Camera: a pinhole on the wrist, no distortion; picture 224 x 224 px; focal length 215.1 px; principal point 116.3 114.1 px. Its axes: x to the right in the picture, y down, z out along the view. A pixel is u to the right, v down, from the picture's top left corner.
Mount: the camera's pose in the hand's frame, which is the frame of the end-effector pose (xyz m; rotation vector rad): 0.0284 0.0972 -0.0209 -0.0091 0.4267 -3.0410
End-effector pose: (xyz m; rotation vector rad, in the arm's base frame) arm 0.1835 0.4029 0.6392 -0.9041 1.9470 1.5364
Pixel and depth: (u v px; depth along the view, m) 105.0 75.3 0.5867
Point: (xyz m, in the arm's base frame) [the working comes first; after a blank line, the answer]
In the camera's frame: -0.0308 -0.1058 0.5867

0.1024 0.9522 0.4822
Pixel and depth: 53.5 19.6 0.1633
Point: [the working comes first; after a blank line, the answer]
In the camera's frame: -0.0477 -0.0717 0.1633

0.0383 0.5580 0.6278
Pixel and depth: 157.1 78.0 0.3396
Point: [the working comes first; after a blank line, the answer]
In the camera's frame: 0.0644 -0.0570 0.3396

0.1592 0.7289 0.6216
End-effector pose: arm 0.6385 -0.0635 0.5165 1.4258 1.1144 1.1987
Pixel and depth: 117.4 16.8 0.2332
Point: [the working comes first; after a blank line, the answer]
In the camera's frame: 0.0012 -0.1055 0.2332

0.8810 -0.0837 0.6319
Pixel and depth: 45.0 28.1 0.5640
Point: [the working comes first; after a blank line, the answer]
In the camera's frame: -0.1870 -0.2255 0.5640

1.2528 0.0574 0.6647
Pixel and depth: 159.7 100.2 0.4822
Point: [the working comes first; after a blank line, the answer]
In the camera's frame: 0.0973 -0.0312 0.4822

1.0776 -0.1683 0.4559
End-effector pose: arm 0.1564 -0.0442 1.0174 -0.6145 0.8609 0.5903
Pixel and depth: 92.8 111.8 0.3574
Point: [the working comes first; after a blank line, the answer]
In the camera's frame: -0.0390 -0.0038 0.3574

0.3539 0.2022 1.1198
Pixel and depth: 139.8 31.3 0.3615
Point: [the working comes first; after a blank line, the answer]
In the camera's frame: 0.0395 -0.1392 0.3615

0.2442 0.2949 1.1820
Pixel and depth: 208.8 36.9 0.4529
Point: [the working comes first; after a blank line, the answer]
In the camera's frame: 0.1948 -0.1625 0.4529

0.2205 0.3167 1.3609
